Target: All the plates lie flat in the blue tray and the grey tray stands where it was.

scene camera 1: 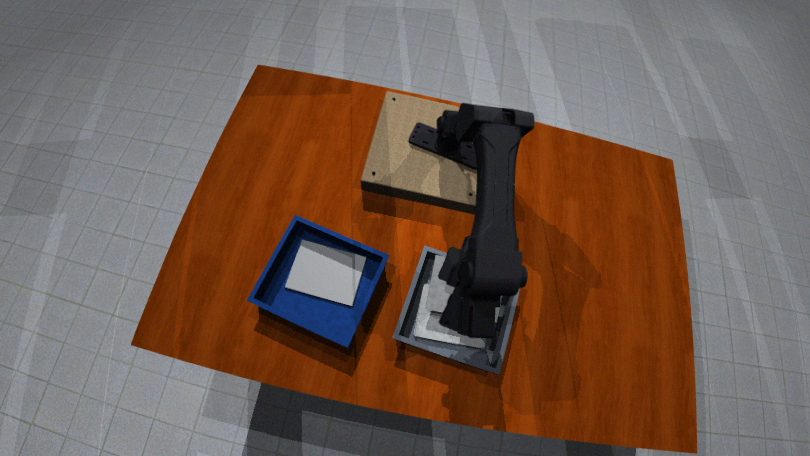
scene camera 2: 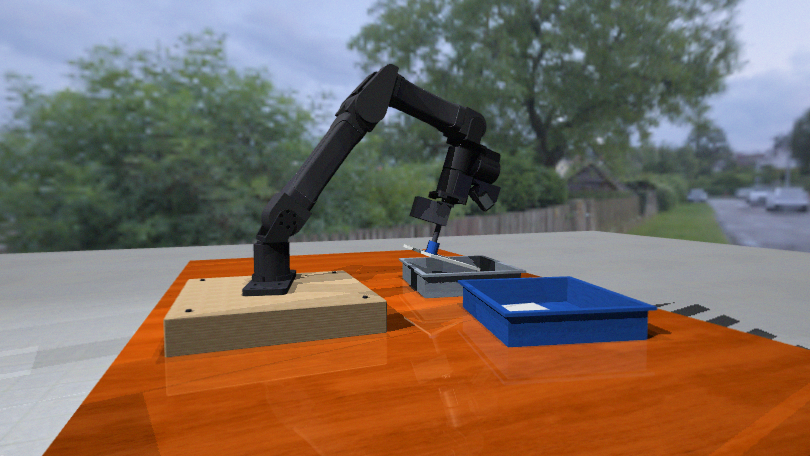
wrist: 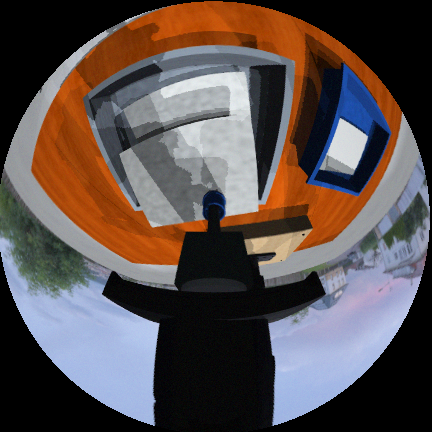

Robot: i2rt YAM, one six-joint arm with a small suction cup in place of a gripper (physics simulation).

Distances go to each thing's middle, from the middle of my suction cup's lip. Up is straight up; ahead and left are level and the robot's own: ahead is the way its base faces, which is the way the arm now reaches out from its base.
Scene:
The blue tray (scene camera 2: 580, 312) is 130 mm ahead of my suction cup, 280 mm to the right of it and 60 mm below it. The rest, counted from my suction cup: grey tray (scene camera 1: 490, 359): 70 mm ahead, 40 mm to the left, 60 mm below.

